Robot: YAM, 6 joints.
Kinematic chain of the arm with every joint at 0, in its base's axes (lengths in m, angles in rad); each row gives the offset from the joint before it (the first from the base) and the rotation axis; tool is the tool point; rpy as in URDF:
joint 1: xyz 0 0 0.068 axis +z
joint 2: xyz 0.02 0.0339 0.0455 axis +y
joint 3: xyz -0.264 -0.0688 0 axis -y
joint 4: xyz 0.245 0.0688 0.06 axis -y
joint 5: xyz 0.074 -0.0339 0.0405 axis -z
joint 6: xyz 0.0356 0 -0.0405 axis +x
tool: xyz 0 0 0 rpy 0 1.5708 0
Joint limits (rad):
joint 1: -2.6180..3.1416
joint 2: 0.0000..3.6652
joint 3: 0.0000..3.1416
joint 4: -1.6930..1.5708
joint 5: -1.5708..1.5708
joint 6: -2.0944..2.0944
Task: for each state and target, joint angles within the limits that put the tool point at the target. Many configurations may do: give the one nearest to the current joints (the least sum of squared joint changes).
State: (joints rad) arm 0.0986 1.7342 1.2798 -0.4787 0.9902 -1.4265
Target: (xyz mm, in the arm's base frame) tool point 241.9 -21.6 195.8
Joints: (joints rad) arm 0.0360 1.4316 0.8309 -0.7353 1.0171 -1.4265
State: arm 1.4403 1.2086 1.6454 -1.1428 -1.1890 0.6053
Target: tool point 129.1 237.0 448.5
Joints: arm 0.9513 1.4418 1.7501 -1.0272 -1.1498 0.6053
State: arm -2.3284 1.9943 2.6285 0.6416 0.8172 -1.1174
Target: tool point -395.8 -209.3 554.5
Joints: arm -2.6060 2.2518 2.6719 0.5002 0.6656 -1.1174
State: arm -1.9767 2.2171 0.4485 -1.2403 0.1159 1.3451
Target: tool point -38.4 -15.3 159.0
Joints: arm -2.2762 2.8039 0.0244 -1.6930 0.5736 1.3451
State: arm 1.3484 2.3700 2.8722 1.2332 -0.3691 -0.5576
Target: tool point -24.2 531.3 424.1
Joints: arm 1.5924 2.6235 2.7143 1.0594 -0.3657 -0.5576
